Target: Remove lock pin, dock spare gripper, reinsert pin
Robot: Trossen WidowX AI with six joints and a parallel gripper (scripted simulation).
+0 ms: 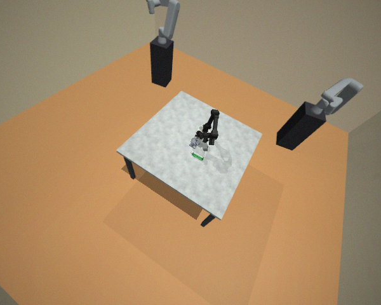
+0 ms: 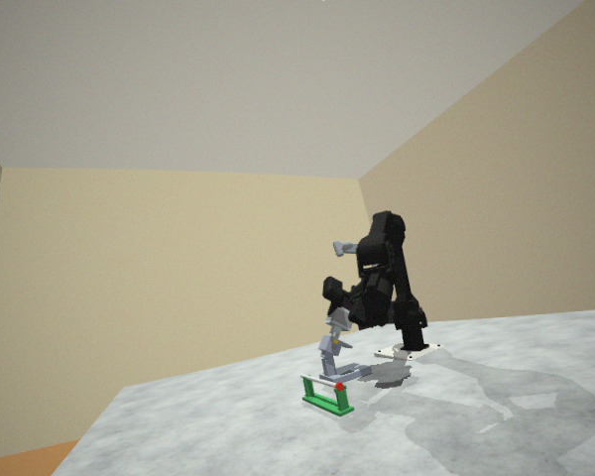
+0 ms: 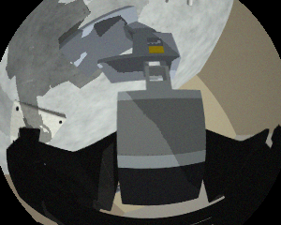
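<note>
Now: gripper tip 17 cm short of the green cradle, 10 cm to the right of it and 12 cm above it. Round my gripper tip: spare gripper: 1 cm to the left; mount socket: 3 cm ahead, 1 cm to the left, 9 cm below.
</note>
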